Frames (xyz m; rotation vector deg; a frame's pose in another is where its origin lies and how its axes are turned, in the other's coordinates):
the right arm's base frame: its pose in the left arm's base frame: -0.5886 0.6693 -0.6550 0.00 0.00 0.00
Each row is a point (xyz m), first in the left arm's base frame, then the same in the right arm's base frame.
Working: the left arm's base frame: its pose in the right arm's base frame: 0.5886 -0.6693 0.6550 0.00 0.00 0.00

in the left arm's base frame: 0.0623 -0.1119 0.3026
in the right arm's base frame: 0.6509 -0.7812 0.9576
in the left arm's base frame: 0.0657 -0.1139 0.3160
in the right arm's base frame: 0.6543 -0.7832 0.9710
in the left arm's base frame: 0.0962 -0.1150 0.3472
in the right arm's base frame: 0.6848 -0.7843 1.0022
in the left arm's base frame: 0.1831 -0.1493 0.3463
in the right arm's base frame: 0.7717 -0.8186 1.0013
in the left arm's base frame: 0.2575 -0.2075 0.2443
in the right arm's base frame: 0.8461 -0.8768 0.8993
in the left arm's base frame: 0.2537 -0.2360 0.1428
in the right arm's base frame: 0.8423 -0.9053 0.7978
